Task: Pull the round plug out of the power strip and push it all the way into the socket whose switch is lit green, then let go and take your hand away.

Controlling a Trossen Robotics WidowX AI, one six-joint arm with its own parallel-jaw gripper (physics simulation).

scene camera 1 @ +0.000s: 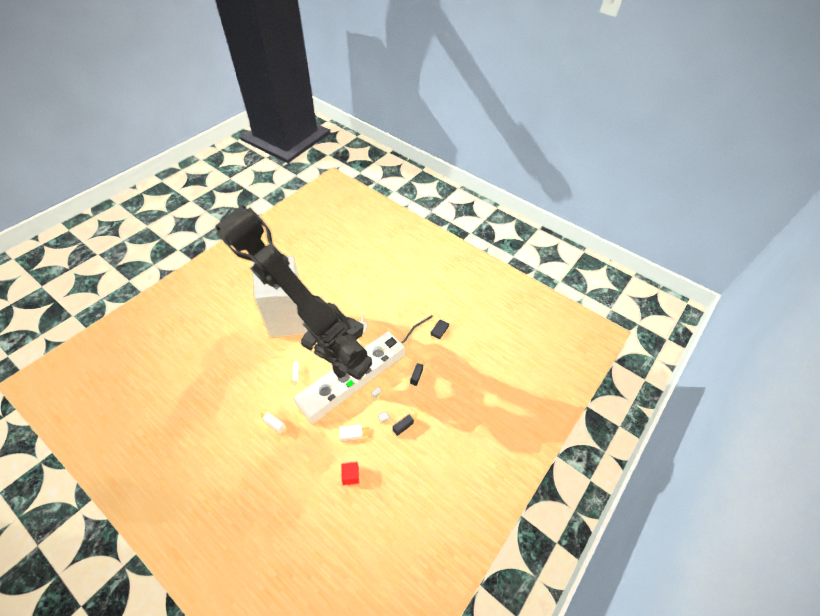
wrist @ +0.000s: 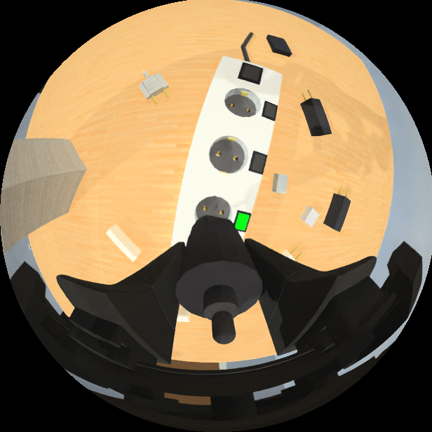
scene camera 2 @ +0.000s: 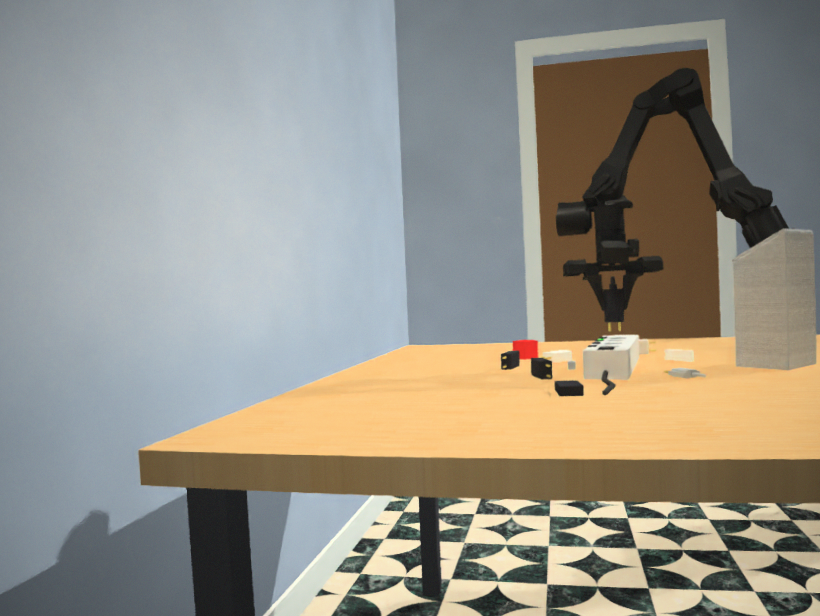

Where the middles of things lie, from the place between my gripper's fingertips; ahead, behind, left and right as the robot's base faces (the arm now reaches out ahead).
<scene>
I see my gripper 10 mm below the round black plug (scene camera 2: 614, 299).
</scene>
